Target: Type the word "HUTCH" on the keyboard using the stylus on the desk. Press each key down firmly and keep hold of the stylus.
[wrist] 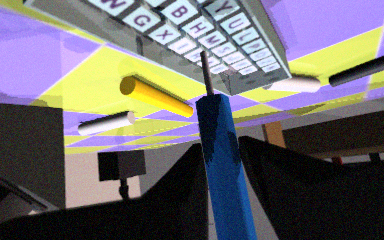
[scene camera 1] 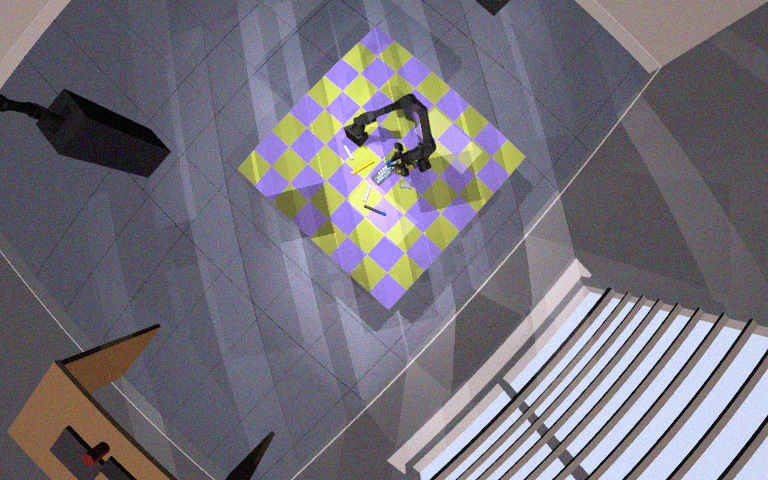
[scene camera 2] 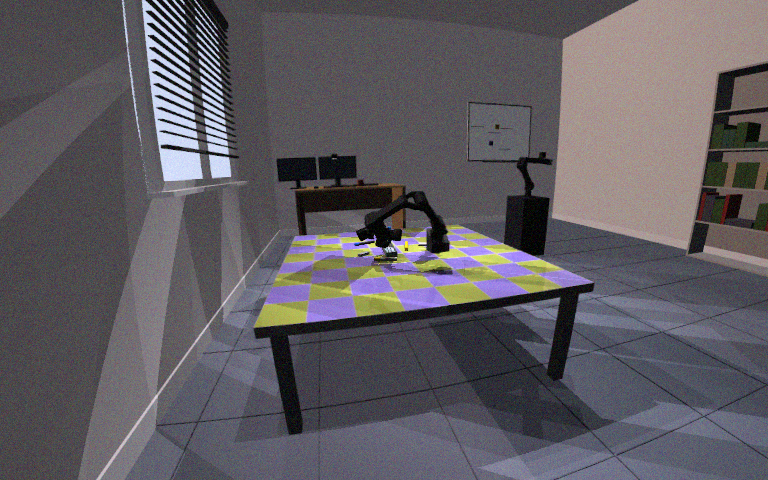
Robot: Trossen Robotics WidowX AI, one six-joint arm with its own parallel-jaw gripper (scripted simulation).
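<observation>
A yellow pen [wrist: 129, 86] and a white pen [wrist: 127, 118] are visible, together with my gripper [wrist: 220, 148].
</observation>
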